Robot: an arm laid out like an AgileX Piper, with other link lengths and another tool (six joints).
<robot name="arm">
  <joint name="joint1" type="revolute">
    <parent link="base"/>
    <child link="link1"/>
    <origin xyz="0 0 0.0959" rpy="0 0 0"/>
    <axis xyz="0 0 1"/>
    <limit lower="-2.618" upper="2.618"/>
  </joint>
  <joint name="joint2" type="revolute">
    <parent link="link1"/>
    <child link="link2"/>
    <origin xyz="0 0 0" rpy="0 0 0"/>
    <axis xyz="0 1 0"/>
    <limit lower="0" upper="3.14"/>
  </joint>
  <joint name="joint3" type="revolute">
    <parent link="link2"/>
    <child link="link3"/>
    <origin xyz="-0.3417 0 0.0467" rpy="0 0 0"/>
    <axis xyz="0 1 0"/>
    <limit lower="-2.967" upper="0"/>
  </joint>
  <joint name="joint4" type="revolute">
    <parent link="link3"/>
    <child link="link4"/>
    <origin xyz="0.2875 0 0.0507" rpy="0 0 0"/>
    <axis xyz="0.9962 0 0.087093"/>
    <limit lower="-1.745" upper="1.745"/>
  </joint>
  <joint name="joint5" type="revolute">
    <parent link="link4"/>
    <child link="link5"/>
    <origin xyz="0 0 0" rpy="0 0 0"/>
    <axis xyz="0 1 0"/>
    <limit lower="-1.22" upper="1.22"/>
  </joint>
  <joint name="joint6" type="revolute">
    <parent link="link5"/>
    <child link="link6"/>
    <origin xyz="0.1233 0 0.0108" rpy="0 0 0"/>
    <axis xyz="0.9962 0 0.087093"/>
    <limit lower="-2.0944" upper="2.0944"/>
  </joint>
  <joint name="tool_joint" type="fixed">
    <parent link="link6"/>
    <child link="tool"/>
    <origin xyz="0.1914 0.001 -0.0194" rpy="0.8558 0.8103 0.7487"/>
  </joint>
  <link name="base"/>
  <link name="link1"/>
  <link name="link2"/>
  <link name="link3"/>
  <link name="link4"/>
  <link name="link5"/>
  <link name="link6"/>
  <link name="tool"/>
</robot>
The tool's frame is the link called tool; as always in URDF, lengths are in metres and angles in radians.
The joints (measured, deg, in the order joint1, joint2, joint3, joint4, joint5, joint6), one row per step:
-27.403 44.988 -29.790 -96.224 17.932 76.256
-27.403 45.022 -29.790 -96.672 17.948 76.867
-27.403 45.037 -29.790 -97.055 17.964 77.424
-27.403 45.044 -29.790 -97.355 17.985 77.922
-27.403 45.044 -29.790 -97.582 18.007 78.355
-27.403 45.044 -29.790 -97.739 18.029 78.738
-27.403 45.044 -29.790 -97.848 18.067 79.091
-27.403 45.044 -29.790 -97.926 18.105 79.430
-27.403 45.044 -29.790 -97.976 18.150 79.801
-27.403 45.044 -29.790 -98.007 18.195 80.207
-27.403 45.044 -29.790 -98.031 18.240 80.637
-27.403 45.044 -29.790 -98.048 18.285 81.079
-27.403 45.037 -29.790 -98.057 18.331 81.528
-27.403 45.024 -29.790 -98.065 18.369 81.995
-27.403 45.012 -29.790 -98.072 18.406 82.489
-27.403 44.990 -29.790 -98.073 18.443 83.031
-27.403 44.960 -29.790 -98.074 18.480 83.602
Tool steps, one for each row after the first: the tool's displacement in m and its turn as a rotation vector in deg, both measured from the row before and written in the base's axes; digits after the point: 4 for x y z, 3 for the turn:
0.0003 -0.0001 0.0005 0.046 -0.198 -0.018
0.0002 0.0000 0.0005 0.057 -0.207 -0.022
0.0002 0.0000 0.0004 0.083 -0.210 -0.032
0.0001 0.0000 0.0003 0.098 -0.204 -0.037
0.0001 0.0000 0.0002 0.125 -0.200 -0.043
0.0000 0.0000 0.0002 0.142 -0.202 -0.063
0.0000 0.0000 0.0001 0.159 -0.206 -0.066
0.0000 0.0000 0.0001 0.204 -0.242 -0.082
0.0000 0.0000 0.0000 0.245 -0.275 -0.090
0.0000 0.0000 0.0000 0.268 -0.296 -0.094
0.0000 0.0000 0.0000 0.282 -0.308 -0.097
0.0000 0.0000 0.0000 0.290 -0.323 -0.100
0.0000 0.0001 0.0000 0.302 -0.341 -0.094
0.0000 0.0001 0.0000 0.322 -0.360 -0.097
0.0000 0.0001 0.0001 0.356 -0.406 -0.103
0.0000 0.0002 0.0001 0.372 -0.434 -0.107

